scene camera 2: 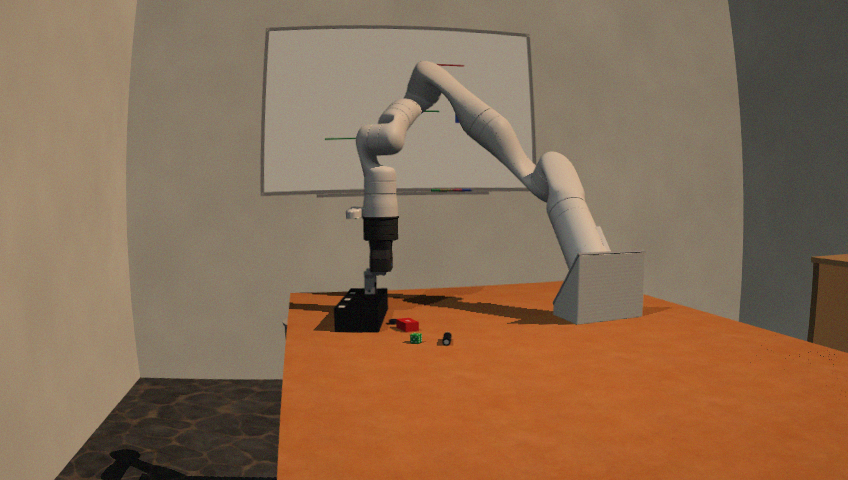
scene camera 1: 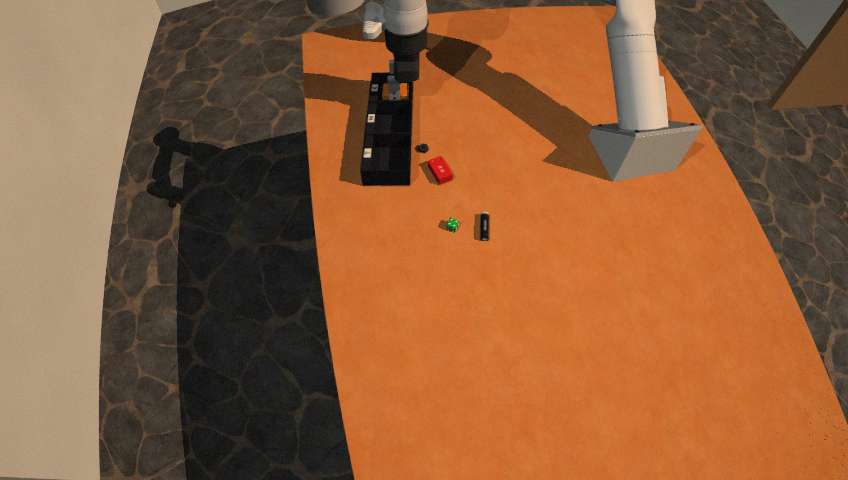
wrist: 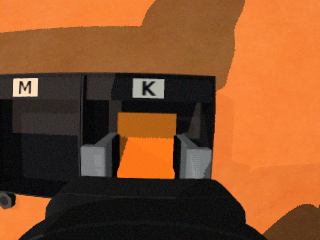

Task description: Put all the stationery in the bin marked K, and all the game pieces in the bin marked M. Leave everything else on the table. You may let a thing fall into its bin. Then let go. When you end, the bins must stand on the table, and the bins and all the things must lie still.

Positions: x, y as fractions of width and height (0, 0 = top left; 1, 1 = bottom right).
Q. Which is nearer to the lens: the black row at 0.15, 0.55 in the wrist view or the orange block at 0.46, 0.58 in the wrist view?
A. The orange block.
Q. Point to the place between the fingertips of my gripper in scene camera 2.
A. At 0.44, 0.62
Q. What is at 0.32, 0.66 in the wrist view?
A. My gripper.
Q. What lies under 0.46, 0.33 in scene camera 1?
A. A black row.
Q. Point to a black row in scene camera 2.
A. At 0.43, 0.66
